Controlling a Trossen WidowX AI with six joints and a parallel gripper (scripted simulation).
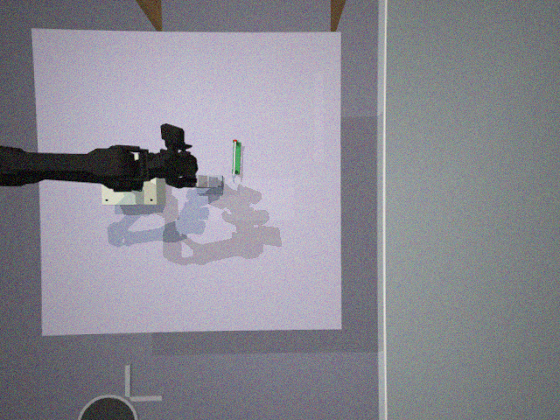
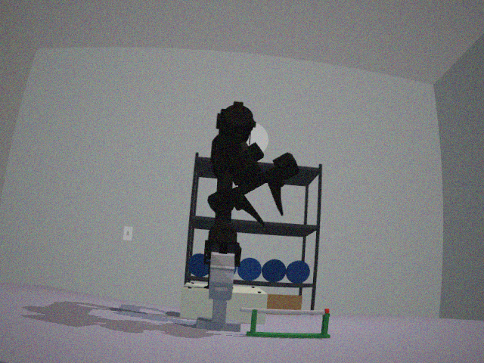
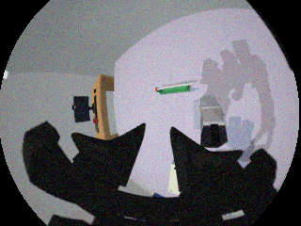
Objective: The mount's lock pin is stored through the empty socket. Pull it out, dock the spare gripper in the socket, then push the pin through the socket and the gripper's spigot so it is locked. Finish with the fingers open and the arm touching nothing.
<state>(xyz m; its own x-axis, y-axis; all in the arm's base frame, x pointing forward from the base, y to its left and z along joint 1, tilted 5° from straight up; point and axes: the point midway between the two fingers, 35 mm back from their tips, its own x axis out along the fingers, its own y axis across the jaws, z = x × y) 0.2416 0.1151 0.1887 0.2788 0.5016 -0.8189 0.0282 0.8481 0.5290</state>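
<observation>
The green cradle is 20 cm below my gripper tip, 10 cm ahead of it and 5 cm to the left of it. Also, from my gripper tip: black spare gripper: 10 cm below, 9 cm to the right; socket: 16 cm below, 8 cm to the right, 3 cm ahead.
</observation>
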